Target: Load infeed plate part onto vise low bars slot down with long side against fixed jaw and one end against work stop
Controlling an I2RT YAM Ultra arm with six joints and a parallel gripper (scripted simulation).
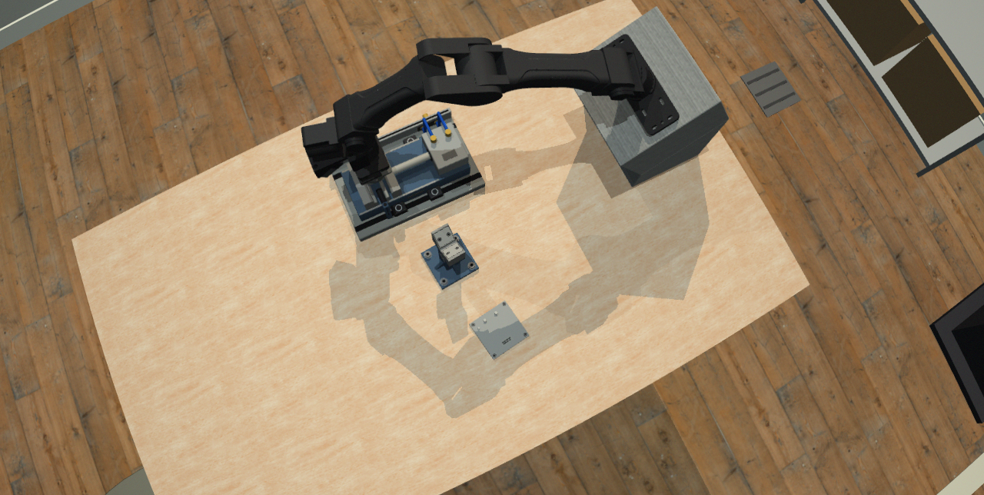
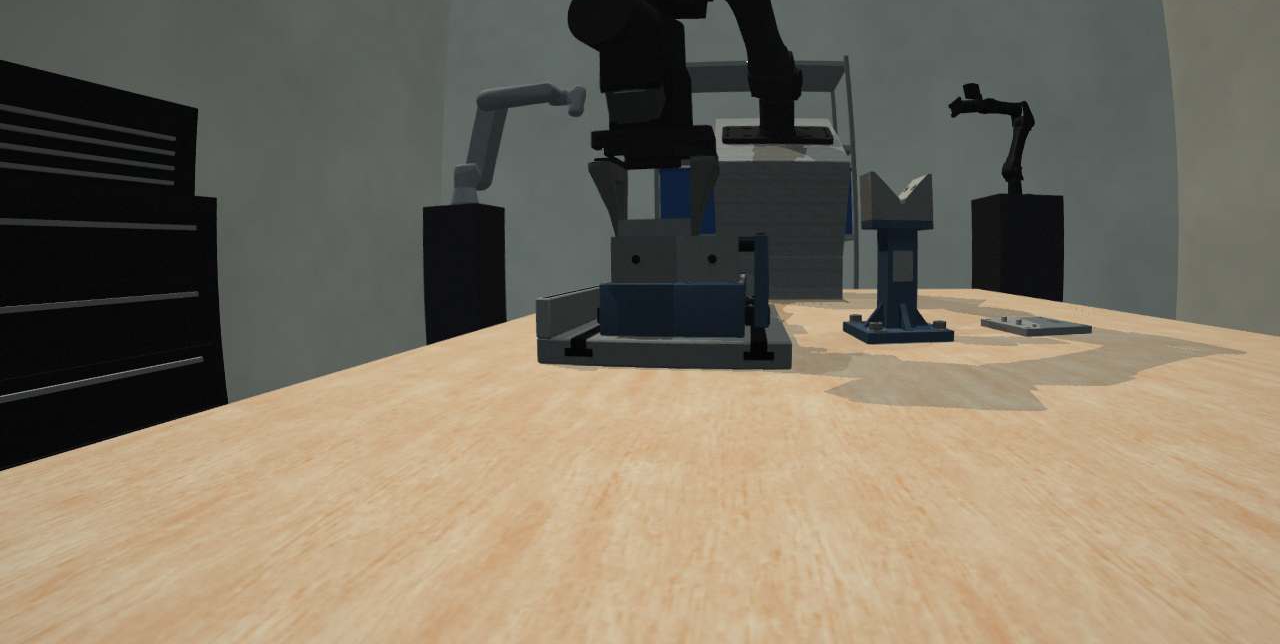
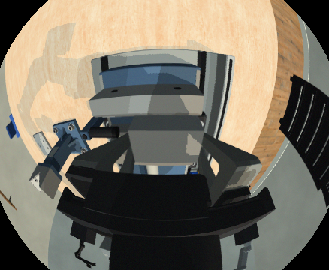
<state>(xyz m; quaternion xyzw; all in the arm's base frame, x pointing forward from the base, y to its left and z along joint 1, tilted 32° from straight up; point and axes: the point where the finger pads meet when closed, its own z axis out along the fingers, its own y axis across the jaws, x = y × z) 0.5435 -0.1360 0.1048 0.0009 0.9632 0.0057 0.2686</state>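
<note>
My gripper is now 10 mm above the part. From my hand the other things lie so: work stop rod: 70 mm to the left, 10 mm below; then fixed jaw: 40 mm ahead, 20 mm to the left, 20 mm below; then vise: 60 mm behind, 20 mm to the left, 60 mm below.
</note>
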